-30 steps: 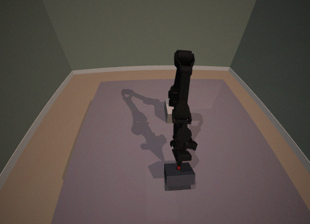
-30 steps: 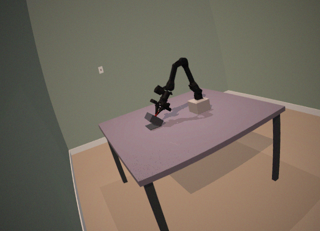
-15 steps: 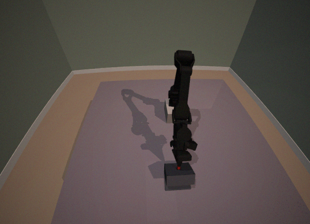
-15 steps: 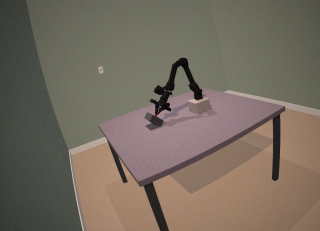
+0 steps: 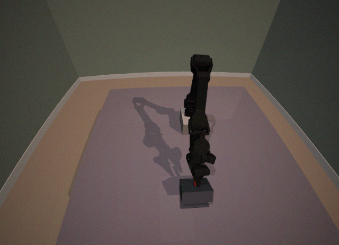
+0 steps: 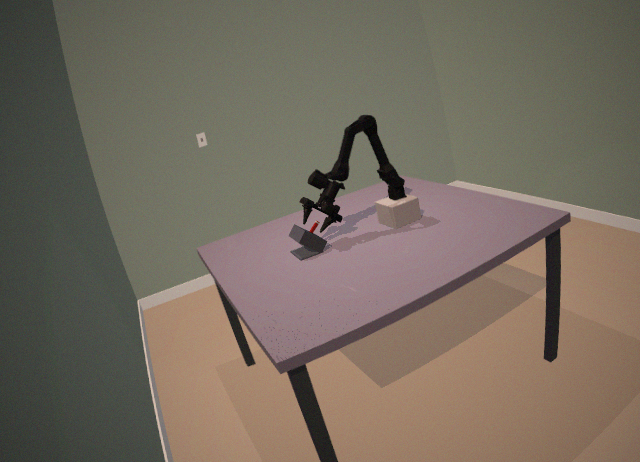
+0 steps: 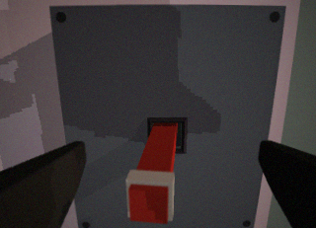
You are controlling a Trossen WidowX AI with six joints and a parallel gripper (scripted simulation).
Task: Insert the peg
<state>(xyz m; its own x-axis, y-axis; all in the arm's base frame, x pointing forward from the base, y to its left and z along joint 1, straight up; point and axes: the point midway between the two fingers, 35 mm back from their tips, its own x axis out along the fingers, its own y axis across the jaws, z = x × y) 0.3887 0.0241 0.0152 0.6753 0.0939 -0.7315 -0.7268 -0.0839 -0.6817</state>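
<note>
Now: the red peg 1 cm behind my gripper tip and 1 cm above it. The rest, counted from my gripper tip: dark grey sloped panel (3 cm ahead, 3 cm below).
</note>
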